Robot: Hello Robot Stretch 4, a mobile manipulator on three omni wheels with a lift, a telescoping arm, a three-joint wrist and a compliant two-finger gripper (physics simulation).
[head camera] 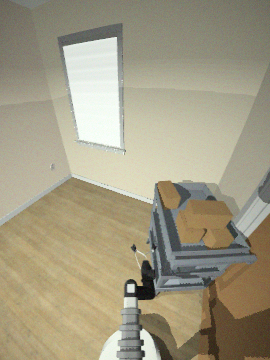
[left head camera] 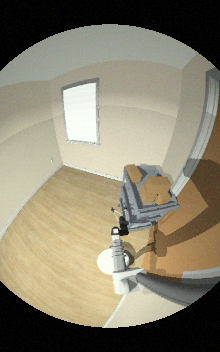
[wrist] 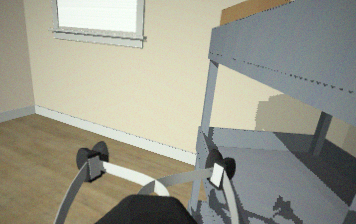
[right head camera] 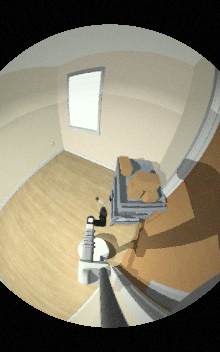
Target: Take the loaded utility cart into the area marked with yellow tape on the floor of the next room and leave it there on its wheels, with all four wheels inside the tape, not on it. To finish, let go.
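Observation:
The grey utility cart stands upright near the far wall, right of centre in the head views. Brown boxes lie on its top tray. My gripper is open and empty, at the cart's left side and below the top tray. In the wrist view the right fingertip overlaps the cart's lower shelf and the left one shows against the floor. Whether a finger touches the cart, I cannot tell. The yellow tape does not show.
A window is in the far wall, with a white baseboard below. A white door frame stands close to the cart's right. Orange-brown flooring lies right of the pale wood floor.

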